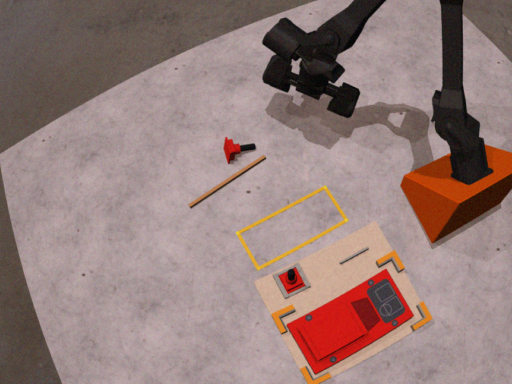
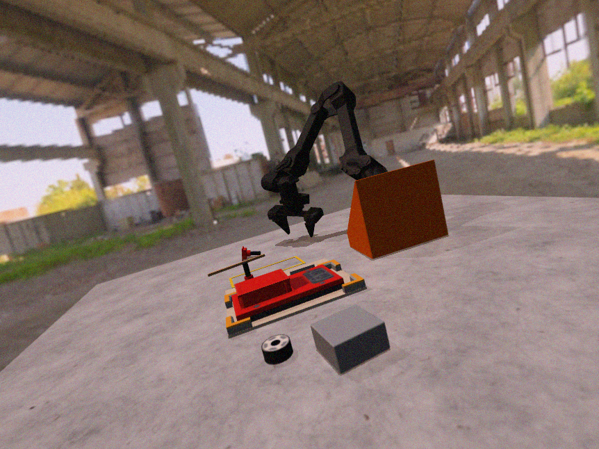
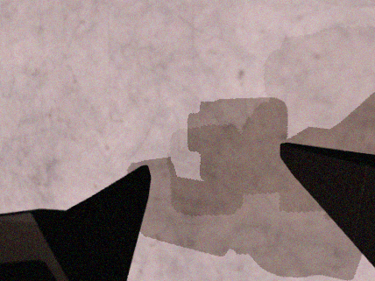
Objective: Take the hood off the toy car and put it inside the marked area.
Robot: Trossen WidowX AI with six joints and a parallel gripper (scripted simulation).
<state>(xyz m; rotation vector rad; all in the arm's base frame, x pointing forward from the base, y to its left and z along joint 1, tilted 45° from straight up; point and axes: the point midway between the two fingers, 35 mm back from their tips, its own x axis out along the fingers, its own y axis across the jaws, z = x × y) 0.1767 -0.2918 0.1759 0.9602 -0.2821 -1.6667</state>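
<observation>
Now: the red hood 16 cm ahead of my gripper tip, 46 cm to the left of it and 3 cm above it. The rest, counted from my gripper tip: thin wooden stick (22 cm ahead, 11 cm to the left, 1 cm below); then black wheel (16 cm ahead, 64 cm to the left).
</observation>
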